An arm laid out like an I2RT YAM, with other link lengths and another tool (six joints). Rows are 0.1 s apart.
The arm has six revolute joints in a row. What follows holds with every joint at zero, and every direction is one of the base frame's. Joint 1 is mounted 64.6 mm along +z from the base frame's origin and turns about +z. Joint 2 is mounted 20.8 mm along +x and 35.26 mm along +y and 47.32 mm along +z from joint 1 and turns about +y. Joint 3 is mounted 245.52 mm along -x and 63.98 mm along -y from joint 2 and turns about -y. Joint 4 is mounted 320.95 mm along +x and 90.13 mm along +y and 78.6 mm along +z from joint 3 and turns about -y. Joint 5 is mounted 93.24 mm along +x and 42.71 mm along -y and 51.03 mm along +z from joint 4 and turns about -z. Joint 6 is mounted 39.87 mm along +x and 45.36 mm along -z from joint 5 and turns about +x. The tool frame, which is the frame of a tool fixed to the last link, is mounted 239 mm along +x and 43 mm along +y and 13 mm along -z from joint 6; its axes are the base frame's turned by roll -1.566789, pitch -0.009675 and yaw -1.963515 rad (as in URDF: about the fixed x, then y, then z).
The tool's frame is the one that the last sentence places.
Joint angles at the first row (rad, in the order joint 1, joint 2, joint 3, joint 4, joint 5, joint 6):
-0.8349 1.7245 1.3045 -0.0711 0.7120 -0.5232
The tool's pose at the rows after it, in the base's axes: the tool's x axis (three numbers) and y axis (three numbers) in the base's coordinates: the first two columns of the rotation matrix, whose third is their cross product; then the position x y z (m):
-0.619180 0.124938 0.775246 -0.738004 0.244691 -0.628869 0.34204 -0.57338 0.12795
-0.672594 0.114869 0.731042 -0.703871 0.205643 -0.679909 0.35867 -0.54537 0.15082
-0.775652 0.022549 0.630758 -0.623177 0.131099 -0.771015 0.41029 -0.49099 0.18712
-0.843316 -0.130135 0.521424 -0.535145 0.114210 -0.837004 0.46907 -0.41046 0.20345
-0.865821 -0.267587 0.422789 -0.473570 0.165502 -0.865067 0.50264 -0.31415 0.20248
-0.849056 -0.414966 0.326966 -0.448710 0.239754 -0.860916 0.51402 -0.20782 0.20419
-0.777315 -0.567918 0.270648 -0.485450 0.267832 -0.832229 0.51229 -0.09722 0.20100
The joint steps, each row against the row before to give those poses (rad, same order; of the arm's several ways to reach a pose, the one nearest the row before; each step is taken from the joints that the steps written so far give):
0.0073 -0.0390 -0.0245 0.0007 -0.0156 0.0187
0.0435 -0.0991 -0.0614 -0.0069 -0.0095 0.0431
0.0877 -0.1225 -0.0374 -0.0461 -0.0706 0.0965
0.1316 -0.0866 -0.0103 -0.0992 -0.0584 0.1496
0.1599 -0.0919 -0.0259 -0.1404 -0.0080 0.1854
0.1678 -0.1004 -0.0023 -0.1880 -0.0298 0.1880
0.1889 -0.0698 0.0054 -0.1549 -0.0320 0.1324

